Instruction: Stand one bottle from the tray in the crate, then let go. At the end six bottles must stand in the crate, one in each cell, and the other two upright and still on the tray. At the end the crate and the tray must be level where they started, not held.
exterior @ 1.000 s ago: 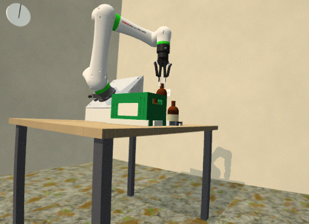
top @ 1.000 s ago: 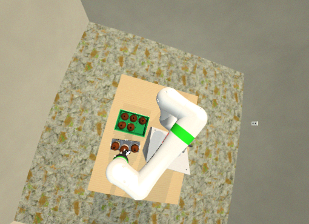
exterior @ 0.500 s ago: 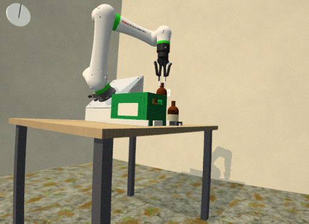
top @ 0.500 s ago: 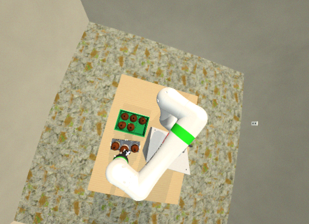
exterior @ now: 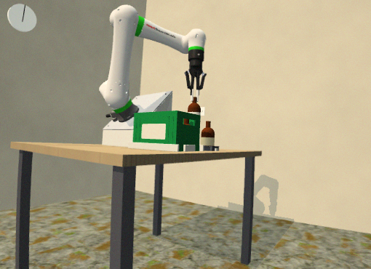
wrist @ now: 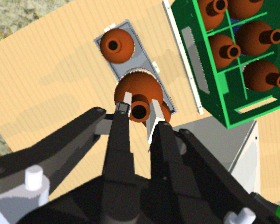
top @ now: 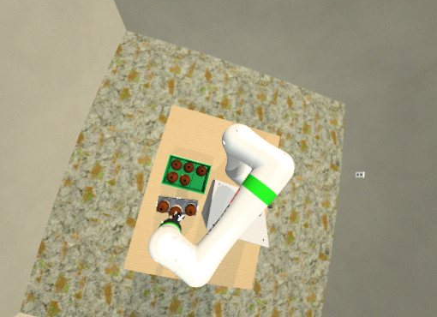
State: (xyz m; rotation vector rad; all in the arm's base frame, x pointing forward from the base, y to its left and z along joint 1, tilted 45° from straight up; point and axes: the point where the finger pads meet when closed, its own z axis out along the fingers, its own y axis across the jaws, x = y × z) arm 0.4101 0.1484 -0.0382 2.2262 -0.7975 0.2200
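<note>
Right now my hand is 90 mm above the brown bottle. From my hand the other things lie so: grey tray: 300 mm below; green crate: 230 mm to the right, 220 mm below.
</note>
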